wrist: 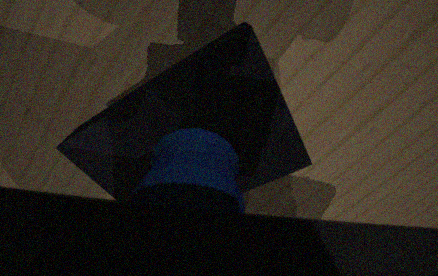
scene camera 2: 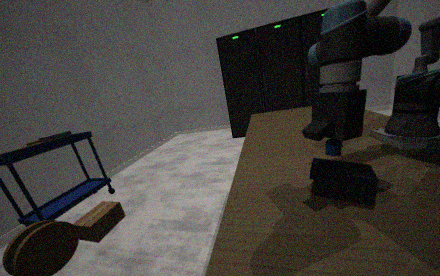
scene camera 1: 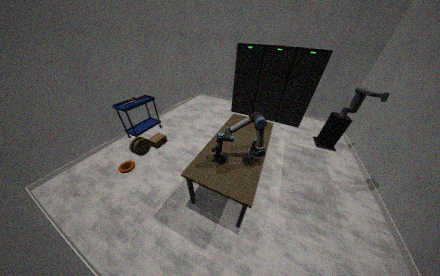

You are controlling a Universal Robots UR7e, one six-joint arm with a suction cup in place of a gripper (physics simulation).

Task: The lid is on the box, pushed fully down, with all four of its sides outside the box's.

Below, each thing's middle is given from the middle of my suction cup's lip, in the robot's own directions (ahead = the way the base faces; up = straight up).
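I see the dark lid (scene camera 2: 357, 175) 7 cm below my suction cup and 2 cm behind it. The black box (scene camera 2: 323, 189) is 10 cm below my suction cup, 3 cm behind it and 1 cm to the right of it.
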